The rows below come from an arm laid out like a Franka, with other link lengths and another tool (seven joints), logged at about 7 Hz.
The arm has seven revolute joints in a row. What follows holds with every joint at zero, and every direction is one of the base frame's. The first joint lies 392.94 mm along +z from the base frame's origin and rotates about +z. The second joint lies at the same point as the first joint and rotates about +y. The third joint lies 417.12 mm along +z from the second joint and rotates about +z. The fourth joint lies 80.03 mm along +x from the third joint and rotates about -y. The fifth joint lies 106.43 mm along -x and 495.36 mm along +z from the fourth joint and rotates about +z. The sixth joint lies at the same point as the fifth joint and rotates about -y. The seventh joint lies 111.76 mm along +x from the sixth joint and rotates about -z. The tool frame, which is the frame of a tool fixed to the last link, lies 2 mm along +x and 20 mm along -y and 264.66 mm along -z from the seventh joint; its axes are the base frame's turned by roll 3.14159, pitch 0.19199 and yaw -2.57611 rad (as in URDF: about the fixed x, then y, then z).
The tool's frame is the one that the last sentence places.
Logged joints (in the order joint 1, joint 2, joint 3, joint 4, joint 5, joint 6, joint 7), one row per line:
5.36 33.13 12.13 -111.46 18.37 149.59 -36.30
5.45 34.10 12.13 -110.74 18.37 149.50 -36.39
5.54 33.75 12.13 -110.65 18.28 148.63 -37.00
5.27 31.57 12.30 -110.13 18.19 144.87 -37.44
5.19 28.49 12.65 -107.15 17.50 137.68 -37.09
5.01 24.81 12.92 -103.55 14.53 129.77 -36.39
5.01 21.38 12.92 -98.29 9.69 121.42 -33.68
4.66 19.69 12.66 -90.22 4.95 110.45 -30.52
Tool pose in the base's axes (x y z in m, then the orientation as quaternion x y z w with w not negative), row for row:
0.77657 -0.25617 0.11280 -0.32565 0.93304 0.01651 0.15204
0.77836 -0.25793 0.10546 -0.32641 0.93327 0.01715 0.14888
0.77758 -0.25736 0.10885 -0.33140 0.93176 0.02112 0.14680
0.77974 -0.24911 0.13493 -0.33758 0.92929 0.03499 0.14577
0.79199 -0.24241 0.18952 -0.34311 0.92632 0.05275 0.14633
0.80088 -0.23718 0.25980 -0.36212 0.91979 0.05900 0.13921
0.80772 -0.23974 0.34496 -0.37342 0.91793 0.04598 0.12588
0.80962 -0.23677 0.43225 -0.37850 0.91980 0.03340 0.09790
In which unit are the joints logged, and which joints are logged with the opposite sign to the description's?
The joints are logged in degrees. Opposite sign: joint 1, joint 3.
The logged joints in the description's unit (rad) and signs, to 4 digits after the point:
-0.0935 0.5782 -0.2117 -1.9453 0.3206 2.6108 -0.6336
-0.0951 0.5952 -0.2117 -1.9328 0.3206 2.6093 -0.6351
-0.0967 0.5890 -0.2117 -1.9312 0.3190 2.5941 -0.6458
-0.0920 0.5510 -0.2147 -1.9221 0.3175 2.5285 -0.6535
-0.0906 0.4972 -0.2208 -1.8701 0.3054 2.4030 -0.6473
-0.0874 0.4330 -0.2255 -1.8073 0.2536 2.2649 -0.6351
-0.0874 0.3732 -0.2255 -1.7155 0.1691 2.1192 -0.5878
-0.0813 0.3437 -0.2210 -1.5746 0.0864 1.9277 -0.5327

